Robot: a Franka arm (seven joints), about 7 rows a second.
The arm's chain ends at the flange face. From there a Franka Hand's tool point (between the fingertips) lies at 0.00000 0.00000 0.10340 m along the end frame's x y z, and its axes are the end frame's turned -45 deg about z.
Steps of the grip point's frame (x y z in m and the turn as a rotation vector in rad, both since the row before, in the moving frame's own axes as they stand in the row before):
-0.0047 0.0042 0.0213 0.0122 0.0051 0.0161
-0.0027 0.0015 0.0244 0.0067 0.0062 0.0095
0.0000 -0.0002 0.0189 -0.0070 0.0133 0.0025
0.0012 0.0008 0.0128 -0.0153 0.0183 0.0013
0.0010 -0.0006 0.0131 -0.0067 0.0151 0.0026
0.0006 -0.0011 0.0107 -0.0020 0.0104 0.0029
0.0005 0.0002 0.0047 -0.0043 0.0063 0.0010
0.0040 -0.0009 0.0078 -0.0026 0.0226 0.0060
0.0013 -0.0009 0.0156 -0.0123 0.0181 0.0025
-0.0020 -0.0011 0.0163 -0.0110 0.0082 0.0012
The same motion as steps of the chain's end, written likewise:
0.0002 0.0076 0.0213 0.0122 -0.0050 0.0161
-0.0008 0.0039 0.0244 0.0091 -0.0004 0.0095
-0.0016 0.0003 0.0189 0.0045 0.0144 0.0025
-0.0010 -0.0001 0.0128 0.0021 0.0238 0.0013
-0.0013 -0.0005 0.0131 0.0059 0.0154 0.0026
-0.0013 -0.0006 0.0107 0.0059 0.0088 0.0029
-0.0003 -0.0001 0.0047 0.0014 0.0075 0.0010
0.0003 -0.0020 0.0078 0.0141 0.0178 0.0060
-0.0019 -0.0011 0.0156 0.0041 0.0215 0.0025
-0.0036 0.0004 0.0163 -0.0020 0.0136 0.0012

